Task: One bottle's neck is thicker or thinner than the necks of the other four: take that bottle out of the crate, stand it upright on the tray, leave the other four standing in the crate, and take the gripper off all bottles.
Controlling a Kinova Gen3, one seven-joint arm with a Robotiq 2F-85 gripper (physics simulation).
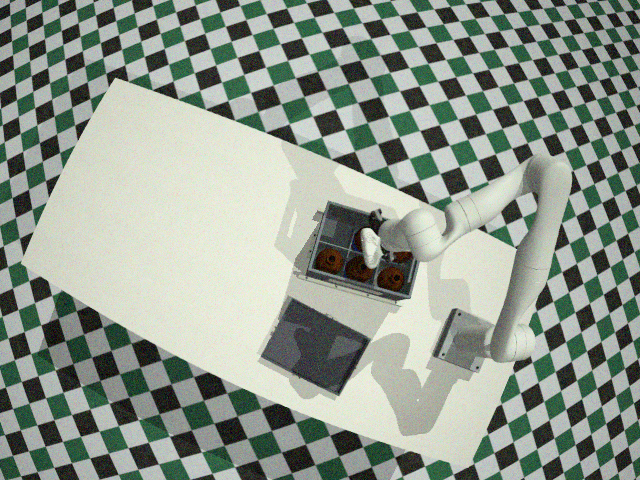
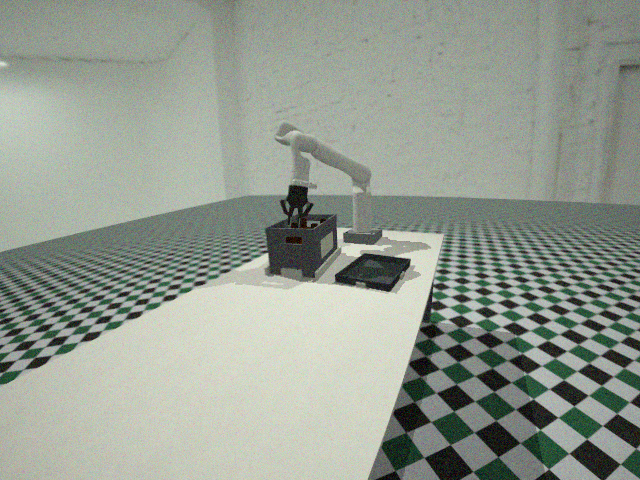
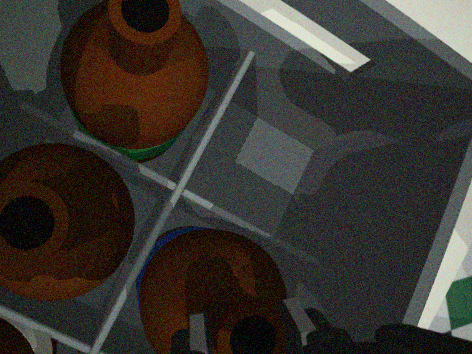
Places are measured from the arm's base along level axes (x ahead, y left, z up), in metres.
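Where they show: gripper, between the fingertips: (image 2: pixel 294 226) (image 3: pixel 246 330); arm's base, origin of its link: (image 1: pixel 467 340) (image 2: pixel 362 230).
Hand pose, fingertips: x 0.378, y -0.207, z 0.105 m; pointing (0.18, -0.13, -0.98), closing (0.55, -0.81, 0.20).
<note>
Each offset is from my fingertips to the top centre of the thing. Level surfaces: height alone.
My gripper (image 2: pixel 296 224) (image 3: pixel 246 330) is shut on the neck of the blue-labelled brown bottle @(dx +0.000, dy +0.000, dz +0.014 m) (image 1: pixel 357 238) (image 3: pixel 215 280), in the back row's middle compartment. That bottle stands upright inside the grey crate @(dx +0.000, dy +0.042, dz +0.025 m) (image 1: pixel 320 232) (image 2: pixel 279 253) (image 3: pixel 437 250). The front row holds a green-labelled bottle @(dx +0.087, dy +0.087, dz +0.013 m) (image 1: pixel 329 260) (image 3: pixel 135 100) at left, a middle bottle @(dx +0.004, dy +0.087, dz +0.013 m) (image 1: pixel 360 268) (image 3: pixel 95 225) and a right bottle @(dx -0.088, dy +0.093, dz +0.013 m) (image 1: pixel 391 279) (image 3: pixel 7 337). The back-right bottle @(dx -0.094, dy +0.004, dz +0.013 m) (image 1: pixel 400 256) is partly hidden by the arm. The dark tray @(dx +0.059, dy +0.326, dz -0.124 m) (image 1: pixel 315 346) (image 2: pixel 361 281) holds no bottle.
The crate's back-left compartment is empty. Thin dividers and tall outer walls surround the bottles. The tray has a low rim and lies beside the crate's front side on the white table @(dz -0.150 m) (image 1: pixel 170 206) (image 2: pixel 232 387). The arm's base (image 1: pixel 465 346) (image 2: pixel 361 236) stands near both.
</note>
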